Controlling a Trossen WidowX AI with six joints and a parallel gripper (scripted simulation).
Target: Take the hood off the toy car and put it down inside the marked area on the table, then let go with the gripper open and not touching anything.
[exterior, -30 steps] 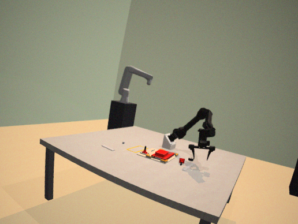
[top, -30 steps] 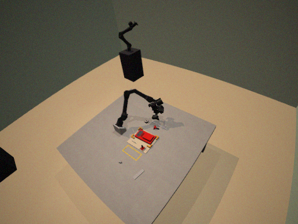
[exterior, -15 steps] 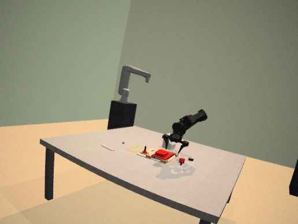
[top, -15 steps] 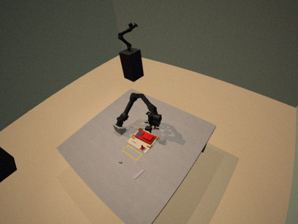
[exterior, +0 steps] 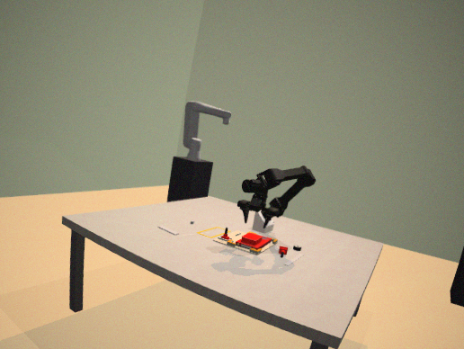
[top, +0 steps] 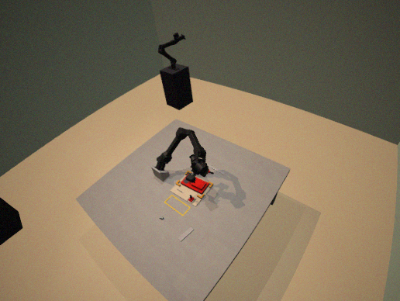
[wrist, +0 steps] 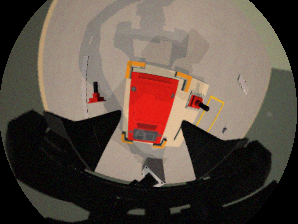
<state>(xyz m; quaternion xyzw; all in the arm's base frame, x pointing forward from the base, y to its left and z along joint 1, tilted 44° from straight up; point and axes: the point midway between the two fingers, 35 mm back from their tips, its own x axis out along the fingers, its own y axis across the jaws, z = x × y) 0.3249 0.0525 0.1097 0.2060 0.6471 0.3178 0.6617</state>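
Now: gripper tip 60 mm above the hood. Round my gripper tip: black wheel: 180 mm behind, 160 mm to the left, 90 mm below.
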